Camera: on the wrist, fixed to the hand. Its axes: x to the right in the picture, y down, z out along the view.
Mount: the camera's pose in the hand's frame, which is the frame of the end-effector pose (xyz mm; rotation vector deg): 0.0 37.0 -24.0 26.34 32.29 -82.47
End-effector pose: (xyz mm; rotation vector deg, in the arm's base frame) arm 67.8 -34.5 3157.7 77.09 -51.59 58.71
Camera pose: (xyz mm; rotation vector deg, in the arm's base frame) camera 31.4 -12.2 3168.6 84.74 43.98 20.27
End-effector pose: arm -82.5 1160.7 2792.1 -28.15 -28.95 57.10
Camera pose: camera -92.3 1173.8 2751.2 5.05 -1.14 -24.65
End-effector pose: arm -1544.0 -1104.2 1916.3 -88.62 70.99 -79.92
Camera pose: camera -1574.7 -1112.8 1885.8 86.92 12.84 143.58
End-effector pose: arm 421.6 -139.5 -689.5 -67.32 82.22 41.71
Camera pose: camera 378.6 -149.4 -690.4 -95.70 41.12 -53.10
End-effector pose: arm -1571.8 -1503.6 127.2 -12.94 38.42 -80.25
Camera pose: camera -1554.4 -1491.1 88.7 7.04 33.99 -173.31
